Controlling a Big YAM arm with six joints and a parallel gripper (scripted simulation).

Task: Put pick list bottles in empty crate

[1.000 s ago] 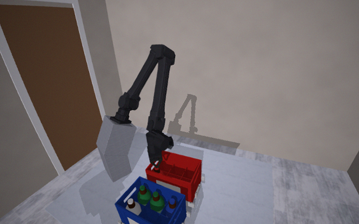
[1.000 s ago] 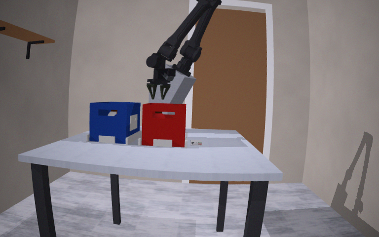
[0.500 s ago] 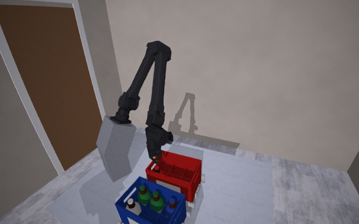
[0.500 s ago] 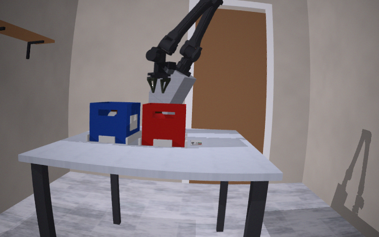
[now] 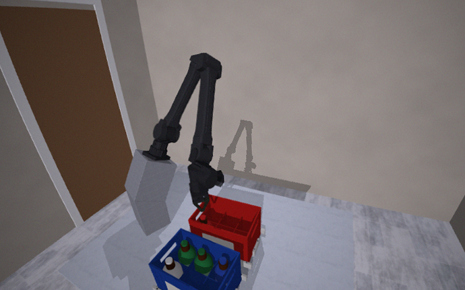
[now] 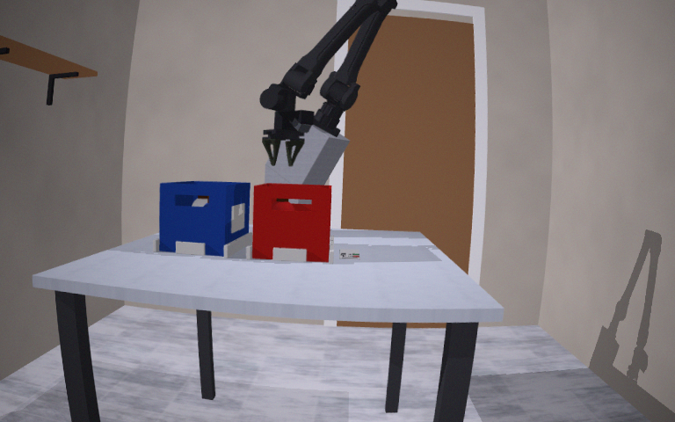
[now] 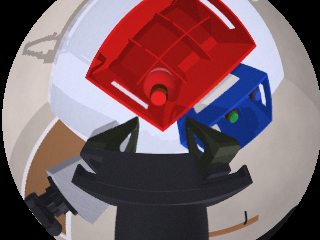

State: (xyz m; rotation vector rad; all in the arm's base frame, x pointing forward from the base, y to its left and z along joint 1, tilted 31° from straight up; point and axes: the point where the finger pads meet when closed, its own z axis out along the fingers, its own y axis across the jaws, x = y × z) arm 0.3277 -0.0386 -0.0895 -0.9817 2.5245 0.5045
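The blue crate lies 100 mm ahead of my hand, 190 mm to the right of it and 150 mm below it. Round my hand: red crate 80 mm ahead, 60 mm to the left, 150 mm below; red-label bottle 150 mm below; white-label bottle 10 mm ahead, 230 mm to the right, 150 mm below.
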